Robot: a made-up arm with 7 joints.
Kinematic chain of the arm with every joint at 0, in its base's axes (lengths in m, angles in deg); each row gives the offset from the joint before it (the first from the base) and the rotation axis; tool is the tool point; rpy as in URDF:
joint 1: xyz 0 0 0 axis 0.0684 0.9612 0.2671
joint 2: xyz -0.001 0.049 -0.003 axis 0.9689 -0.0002 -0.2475
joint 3: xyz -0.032 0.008 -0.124 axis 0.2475 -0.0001 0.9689
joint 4: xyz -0.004 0 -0.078 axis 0.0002 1 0
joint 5: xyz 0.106 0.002 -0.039 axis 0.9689 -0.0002 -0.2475
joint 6: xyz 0.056 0 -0.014 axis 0.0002 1 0
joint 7: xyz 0.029 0 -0.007 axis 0.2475 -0.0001 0.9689
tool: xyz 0 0 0 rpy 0 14.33 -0.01
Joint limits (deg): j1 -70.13..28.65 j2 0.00..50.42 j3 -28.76..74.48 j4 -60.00..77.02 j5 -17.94..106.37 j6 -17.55..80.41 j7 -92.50..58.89
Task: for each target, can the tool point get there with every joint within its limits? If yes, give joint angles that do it. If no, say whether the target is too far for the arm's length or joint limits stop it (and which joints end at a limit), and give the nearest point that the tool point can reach.
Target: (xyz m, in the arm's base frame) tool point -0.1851 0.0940 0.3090
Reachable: no: joint limits stop it (at a limit: joint 1, joint 2) | nearest point 0.0213 0.1503 0.0982 | short by 0.300 m
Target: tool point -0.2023 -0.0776 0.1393
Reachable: no: joint limits stop it (at a limit: joint 1, joint 2, joint 3, joint 4, joint 6) | nearest point 0.0845 -0.0368 0.0567 | short by 0.301 m
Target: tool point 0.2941 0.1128 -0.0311
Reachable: yes | joints -48.61 20.73 11.12 -10.70 19.91 51.42 -77.06
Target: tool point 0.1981 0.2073 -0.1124
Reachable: yes | joints -27.26 13.72 35.96 -15.81 58.93 71.06 1.28
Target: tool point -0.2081 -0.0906 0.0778
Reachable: no: joint limits stop it (at a limit: joint 1, joint 2, joint 3, joint 4, joint 6) | nearest point 0.0846 -0.0377 0.0565 | short by 0.298 m
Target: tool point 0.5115 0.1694 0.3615
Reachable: no: too far | nearest point 0.2987 0.1738 0.1110 | short by 0.329 m
